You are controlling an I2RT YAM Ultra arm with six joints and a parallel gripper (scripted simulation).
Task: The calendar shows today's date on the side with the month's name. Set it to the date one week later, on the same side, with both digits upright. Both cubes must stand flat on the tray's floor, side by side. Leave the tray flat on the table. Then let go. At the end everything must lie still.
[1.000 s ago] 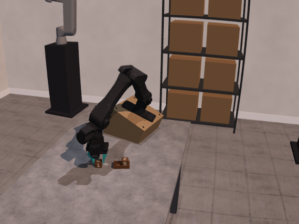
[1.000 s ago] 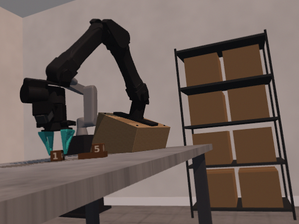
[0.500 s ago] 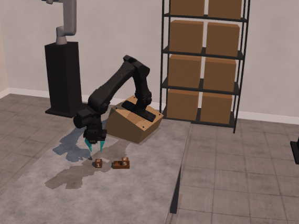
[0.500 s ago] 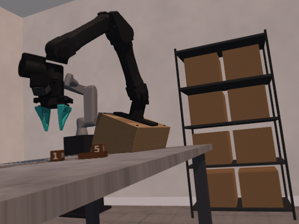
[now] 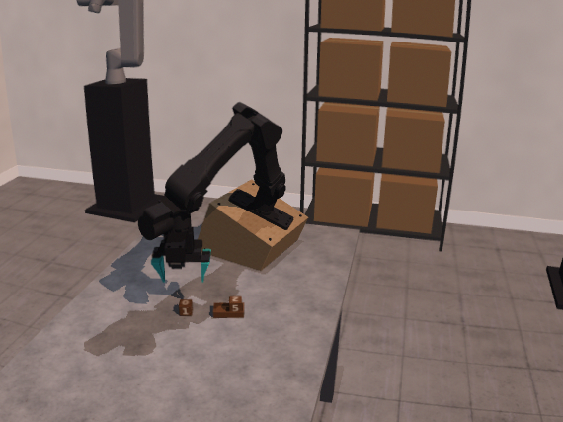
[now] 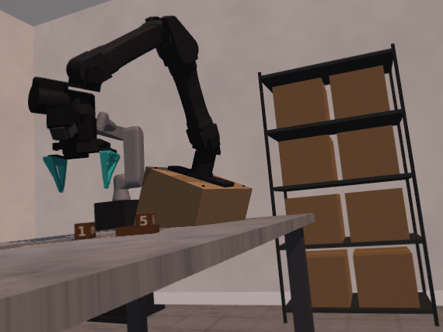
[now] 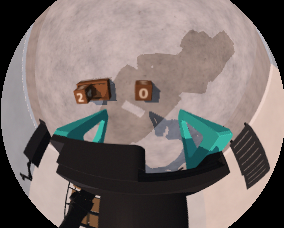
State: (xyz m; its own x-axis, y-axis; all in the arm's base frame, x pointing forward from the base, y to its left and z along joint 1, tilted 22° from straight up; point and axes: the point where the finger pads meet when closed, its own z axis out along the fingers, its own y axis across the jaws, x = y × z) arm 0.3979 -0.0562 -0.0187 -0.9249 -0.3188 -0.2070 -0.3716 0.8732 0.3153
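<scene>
Right now my hand is 9 cm above the brown cube. From my hand the other things lie so: brown calendar tray (4 cm behind, 10 cm to the left, 10 cm below).
</scene>
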